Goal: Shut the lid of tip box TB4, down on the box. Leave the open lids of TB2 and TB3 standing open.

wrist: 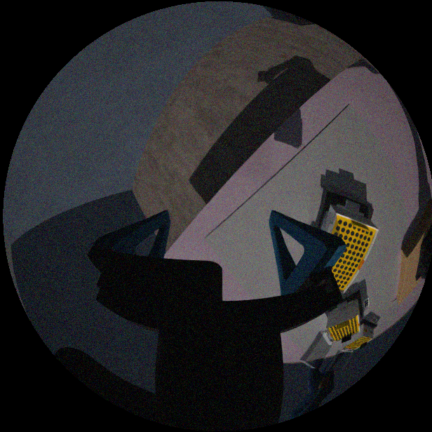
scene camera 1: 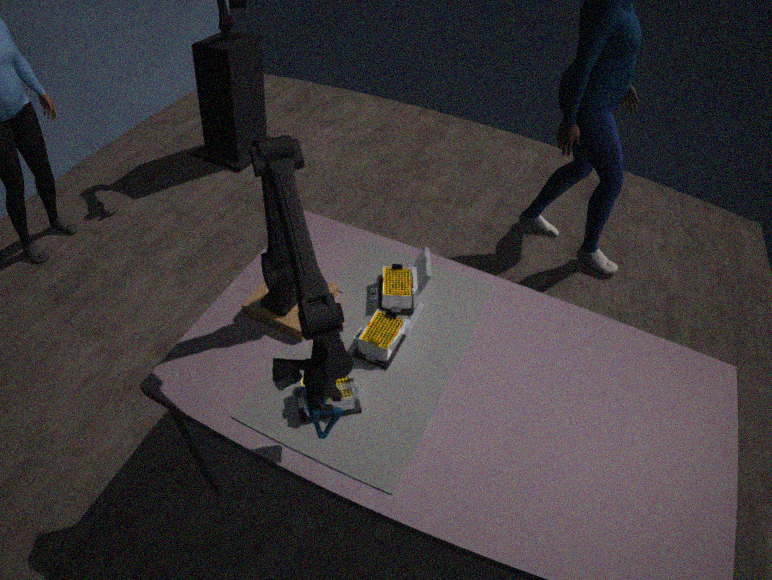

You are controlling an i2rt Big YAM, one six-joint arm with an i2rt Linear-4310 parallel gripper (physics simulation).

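Seen in the pictures: gripper, fingertip midpoint: [scene camera 1: 317, 428]; arm's base at its link origin: [scene camera 1: 283, 298].
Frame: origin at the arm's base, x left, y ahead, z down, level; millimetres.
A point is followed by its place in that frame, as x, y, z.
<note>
Three tip boxes with yellow racks stand on the table; their labels are unreadable, so I cannot tell which is TB4. The near box [scene camera 1: 345, 389] @(-242, 350, -107) [wrist: 356, 245] is partly hidden by my arm and a finger; its lid cannot be made out. The middle box [scene camera 1: 381, 333] @(16, 311, -18) [wrist: 344, 328] has a pale open lid [scene camera 1: 416, 314] @(52, 388, -104) [wrist: 316, 346]. The far box [scene camera 1: 397, 285] @(201, 265, -18) [wrist: 359, 343] has an upright open lid [scene camera 1: 426, 261] @(243, 328, -110) in the scene view. My gripper [scene camera 1: 324, 416] @(-361, 349, -104) [wrist: 219, 215] is open and empty, with blue fingers, in front of the near box in the scene view.
The boxes stand on a grey-green mat [scene camera 1: 430, 367] @(20, 462, 39) [wrist: 260, 230] on the pinkish table [scene camera 1: 592, 424] @(58, 936, 42). The arm's wooden base board [scene camera 1: 274, 321] @(-81, 24, 7) [wrist: 410, 275] is left of the middle box in the scene view. Two human figures [scene camera 1: 602, 118] [scene camera 1: 15, 118] stand beyond the table.
</note>
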